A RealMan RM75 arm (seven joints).
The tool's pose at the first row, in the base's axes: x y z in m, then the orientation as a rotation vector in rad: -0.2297, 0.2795, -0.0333, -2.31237, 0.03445, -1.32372
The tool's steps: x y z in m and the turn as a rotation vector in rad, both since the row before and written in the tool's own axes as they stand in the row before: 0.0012, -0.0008, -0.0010, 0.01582, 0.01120, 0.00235; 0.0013, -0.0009, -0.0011, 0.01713, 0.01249, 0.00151; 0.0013, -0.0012, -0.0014, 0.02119, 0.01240, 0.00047; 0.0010, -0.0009, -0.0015, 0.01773, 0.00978, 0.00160; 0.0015, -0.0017, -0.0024, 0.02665, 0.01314, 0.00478; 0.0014, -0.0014, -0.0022, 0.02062, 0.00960, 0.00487; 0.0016, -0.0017, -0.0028, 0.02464, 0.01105, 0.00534; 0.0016, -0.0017, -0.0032, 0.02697, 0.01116, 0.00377; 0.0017, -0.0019, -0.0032, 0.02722, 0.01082, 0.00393; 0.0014, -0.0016, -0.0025, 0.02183, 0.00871, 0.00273; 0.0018, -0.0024, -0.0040, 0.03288, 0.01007, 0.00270; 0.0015, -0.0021, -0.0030, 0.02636, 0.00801, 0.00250
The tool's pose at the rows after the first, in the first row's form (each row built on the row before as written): -0.2300, 0.2795, -0.0316, -2.29113, 0.03021, -1.33115; -0.2304, 0.2795, -0.0297, -2.26818, 0.02459, -1.33995; -0.2312, 0.2796, -0.0276, -2.24220, 0.01509, -1.34784; -0.2322, 0.2795, -0.0258, -2.22048, 0.00834, -1.35297; -0.2339, 0.2795, -0.0230, -2.18820, 0.00036, -1.35741; -0.2354, 0.2793, -0.0205, -2.16329, -0.00469, -1.35939; -0.2374, 0.2789, -0.0175, -2.13396, -0.01133, -1.36136; -0.2398, 0.2783, -0.0144, -2.10306, -0.02109, -1.36346; -0.2423, 0.2777, -0.0112, -2.07215, -0.03087, -1.36479; -0.2443, 0.2772, -0.0086, -2.04745, -0.03905, -1.36596; -0.2476, 0.2763, -0.0050, -2.01268, -0.05399, -1.36521; -0.2502, 0.2757, -0.0021, -1.98477, -0.06551, -1.36412
